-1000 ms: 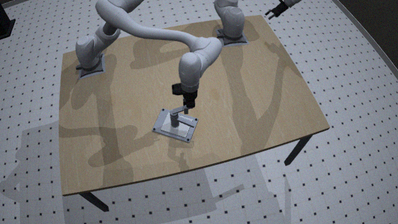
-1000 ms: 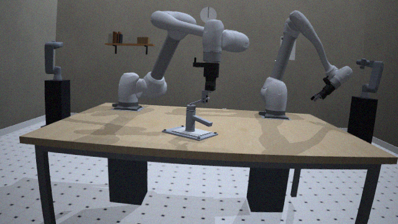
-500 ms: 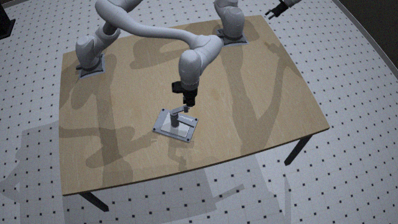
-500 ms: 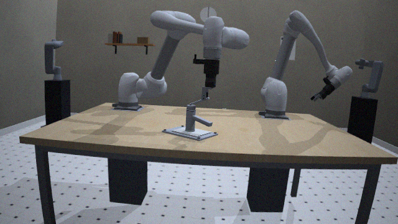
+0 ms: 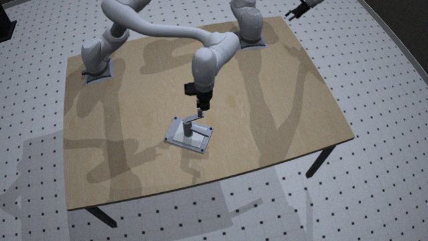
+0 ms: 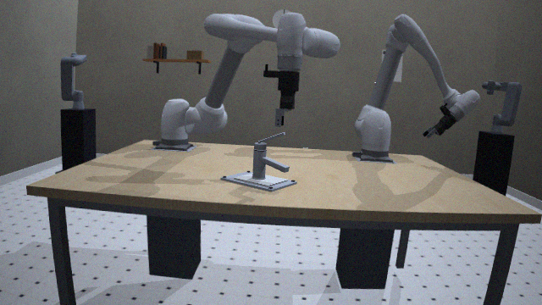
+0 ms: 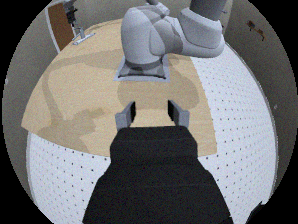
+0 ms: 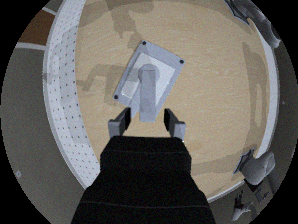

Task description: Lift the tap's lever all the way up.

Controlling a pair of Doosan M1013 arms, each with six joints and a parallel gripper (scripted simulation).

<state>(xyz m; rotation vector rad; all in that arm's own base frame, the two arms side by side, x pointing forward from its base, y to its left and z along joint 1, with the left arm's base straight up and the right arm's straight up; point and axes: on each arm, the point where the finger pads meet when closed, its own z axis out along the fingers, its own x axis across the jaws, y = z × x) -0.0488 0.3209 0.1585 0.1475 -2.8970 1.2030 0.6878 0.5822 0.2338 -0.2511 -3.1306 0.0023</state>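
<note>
Right now the flat lever is 3 cm to the right of my right hand and 6 cm below it. From my right hand the other things lie so: plate 1 cm behind, 7 cm to the right, 23 cm below; then grey tap 4 cm to the right, 12 cm below.
</note>
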